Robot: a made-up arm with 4 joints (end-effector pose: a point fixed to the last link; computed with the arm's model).
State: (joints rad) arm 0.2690 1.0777 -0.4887 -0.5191
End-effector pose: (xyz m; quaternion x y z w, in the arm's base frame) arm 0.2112 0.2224 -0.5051 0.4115 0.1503 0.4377 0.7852
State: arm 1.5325 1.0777 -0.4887 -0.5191
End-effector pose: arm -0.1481 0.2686 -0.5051 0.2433 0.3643 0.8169 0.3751
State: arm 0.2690 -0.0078 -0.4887 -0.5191
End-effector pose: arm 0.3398 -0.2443 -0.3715 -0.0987 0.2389 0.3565 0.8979
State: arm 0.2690 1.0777 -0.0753 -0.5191
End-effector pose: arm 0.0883 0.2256 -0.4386 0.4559 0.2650 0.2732 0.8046
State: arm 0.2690 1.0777 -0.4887 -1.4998
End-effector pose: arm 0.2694 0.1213 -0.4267 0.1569 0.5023 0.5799 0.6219
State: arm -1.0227 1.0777 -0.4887 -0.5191
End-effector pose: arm 0.2720 -0.1417 -0.5051 0.4191 -0.1277 -0.1230 0.8905
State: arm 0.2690 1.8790 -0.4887 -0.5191
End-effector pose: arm 0.1324 0.5080 -0.2684 0.7195 0.0552 0.4169 0.5527
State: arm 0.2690 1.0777 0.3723 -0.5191
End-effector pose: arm -0.0063 0.2620 -0.3264 0.4821 0.3763 0.0822 0.7869
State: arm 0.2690 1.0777 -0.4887 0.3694
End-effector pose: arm 0.2533 0.3429 -0.5177 0.5597 -0.2017 0.2184 0.7735
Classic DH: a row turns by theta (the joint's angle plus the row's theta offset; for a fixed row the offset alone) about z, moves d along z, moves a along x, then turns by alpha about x. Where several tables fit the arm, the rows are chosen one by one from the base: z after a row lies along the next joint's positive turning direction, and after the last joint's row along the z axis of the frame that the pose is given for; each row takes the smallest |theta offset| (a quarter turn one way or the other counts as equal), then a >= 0, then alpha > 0; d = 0 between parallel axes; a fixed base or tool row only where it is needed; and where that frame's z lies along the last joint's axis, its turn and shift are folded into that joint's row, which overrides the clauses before.
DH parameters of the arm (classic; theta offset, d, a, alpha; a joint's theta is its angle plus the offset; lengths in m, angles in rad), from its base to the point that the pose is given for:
joint 1: 1.5708 -0.037 0.027 1.5708
joint 2: 0 0.384 -0.032 1.5708
joint 3: -1.5708 0.3 0.112 1.5708
joint 4: 0 0.224 0.107 1.5708
tool (fixed): 3.1416 -0.104 0 0

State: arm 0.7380 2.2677 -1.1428 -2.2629
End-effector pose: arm 0.1980 0.5795 -0.1221 0.0681 0.1483 0.9487 0.2709
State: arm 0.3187 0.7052 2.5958 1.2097
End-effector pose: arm 0.1551 0.5275 -0.2486 -0.4524 0.0587 -0.7232 0.5185
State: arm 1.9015 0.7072 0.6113 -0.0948
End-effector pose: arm -0.2288 -0.0062 -0.3909 0.0802 0.3645 0.5685 0.7332
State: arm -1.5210 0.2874 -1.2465 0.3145
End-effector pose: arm -0.0878 -0.5435 -0.5294 0.0051 -0.2925 -0.1379 0.9463
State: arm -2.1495 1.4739 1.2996 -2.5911
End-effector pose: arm 0.0695 -0.2223 -0.0715 0.8706 -0.1844 0.3903 0.2358
